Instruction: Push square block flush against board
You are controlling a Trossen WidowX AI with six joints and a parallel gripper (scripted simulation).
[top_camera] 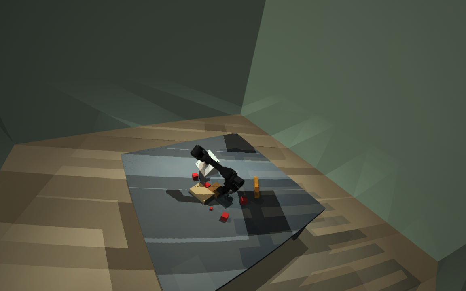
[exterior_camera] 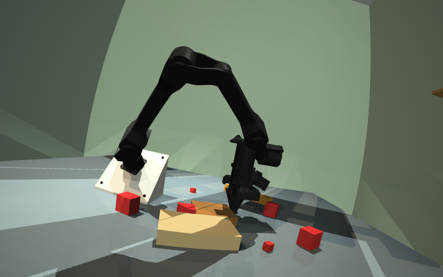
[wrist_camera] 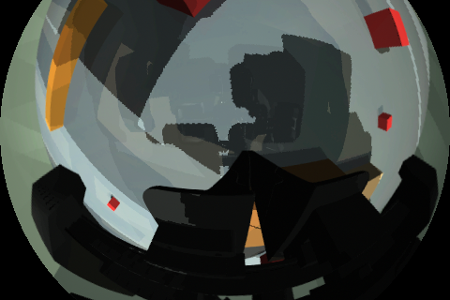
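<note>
Right now the square block is 60 mm to the right of my gripper tip, 50 mm behind it and 10 mm above it. Round my gripper tip: tan board: 180 mm to the right, 50 mm behind, 10 mm above; then orange bar: 270 mm to the left, 20 mm ahead, 10 mm above.
</note>
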